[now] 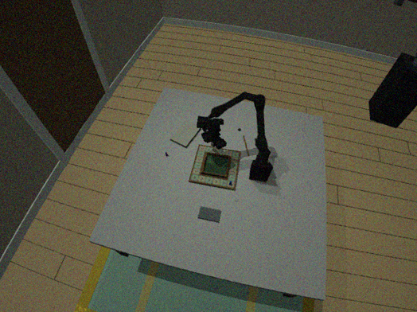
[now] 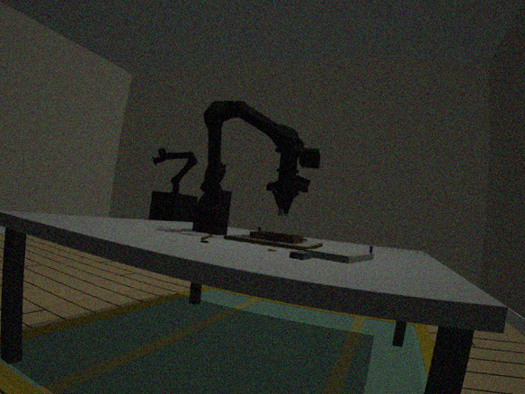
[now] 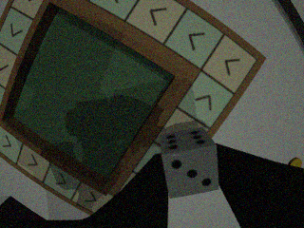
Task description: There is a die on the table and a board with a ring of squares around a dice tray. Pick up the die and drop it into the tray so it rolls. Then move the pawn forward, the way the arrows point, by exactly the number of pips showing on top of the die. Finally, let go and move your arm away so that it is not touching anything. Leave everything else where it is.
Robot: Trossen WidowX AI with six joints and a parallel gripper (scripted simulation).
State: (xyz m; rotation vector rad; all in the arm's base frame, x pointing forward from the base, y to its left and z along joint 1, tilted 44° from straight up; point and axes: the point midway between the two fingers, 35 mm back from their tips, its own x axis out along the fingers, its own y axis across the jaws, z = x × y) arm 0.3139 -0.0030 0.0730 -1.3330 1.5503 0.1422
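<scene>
Right now the blue pawn is 180 mm behind my gripper tip, 180 mm to the left of it and 80 mm below it. The rest, counted from my gripper tip: pencil: 190 mm behind, 150 mm to the right, 100 mm below; then white die: right at my gripper tip; then green dice tray: 50 mm behind, 80 mm to the left, 100 mm below.
</scene>
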